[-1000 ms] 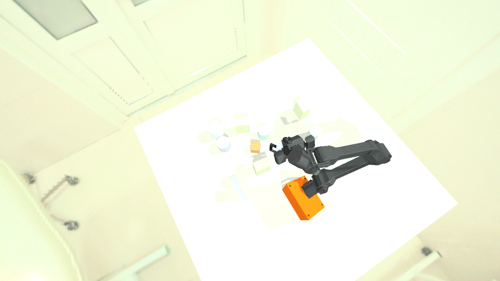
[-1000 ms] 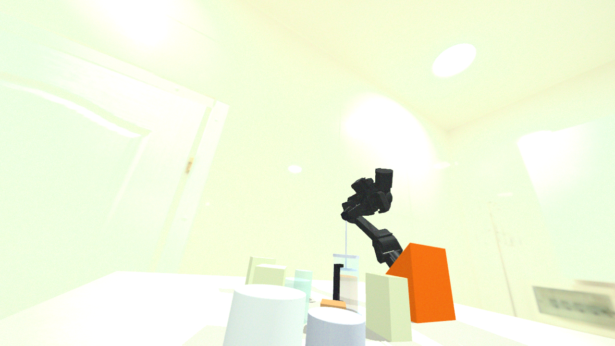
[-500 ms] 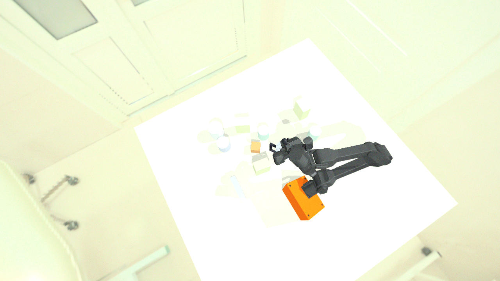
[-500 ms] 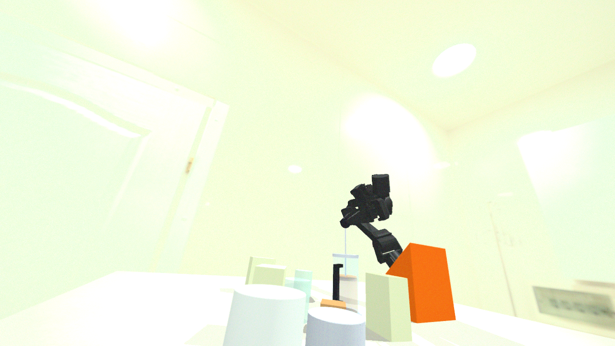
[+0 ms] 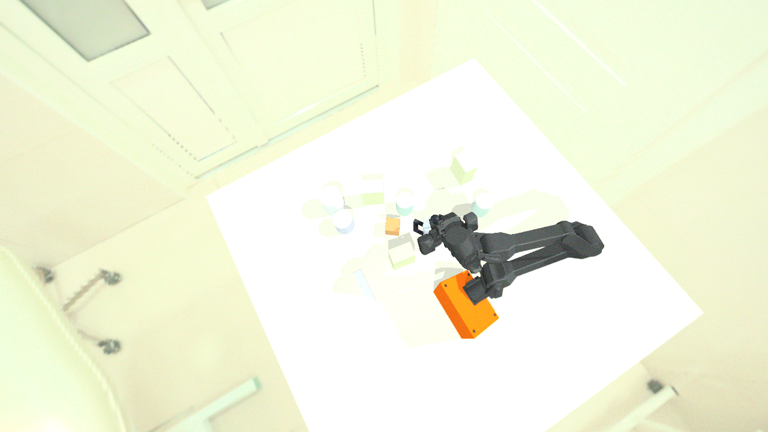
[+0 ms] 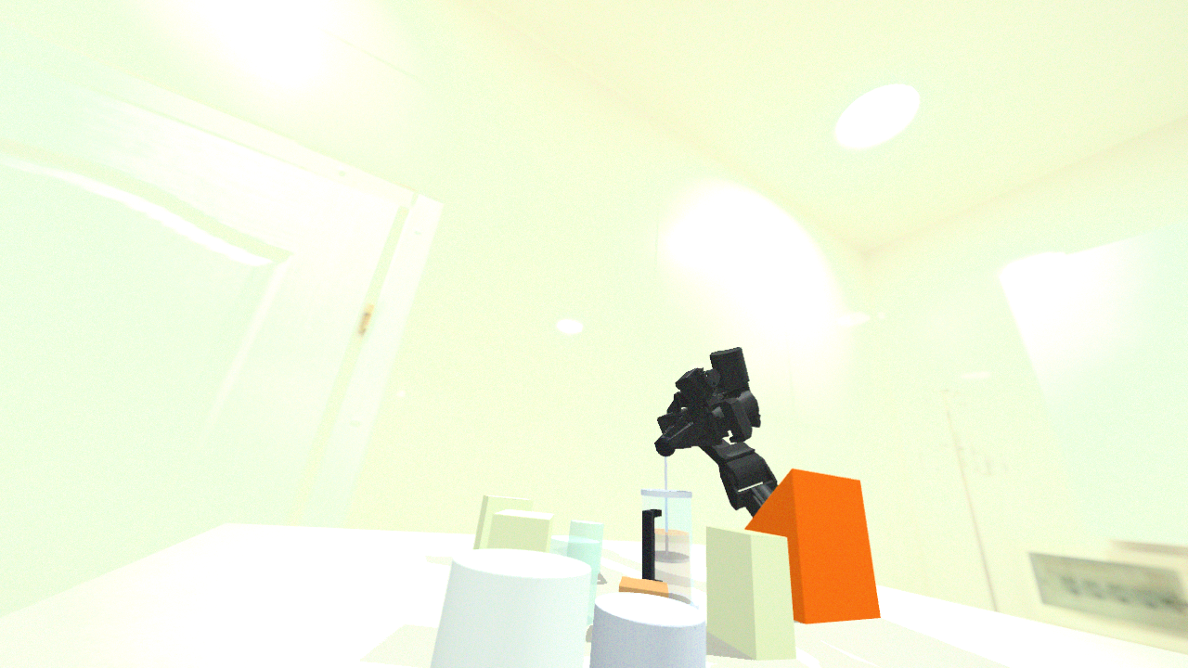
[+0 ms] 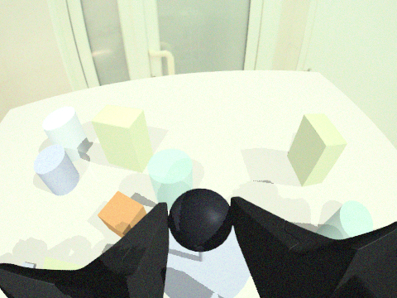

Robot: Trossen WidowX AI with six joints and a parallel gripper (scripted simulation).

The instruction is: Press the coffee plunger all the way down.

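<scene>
Now: the coffee press 11 cm below my gripper tip and 1 cm to the left of it. From my gripper tip the other things lie so: orange cube 19 cm below, 10 cm ahead, 9 cm to the left.
</scene>
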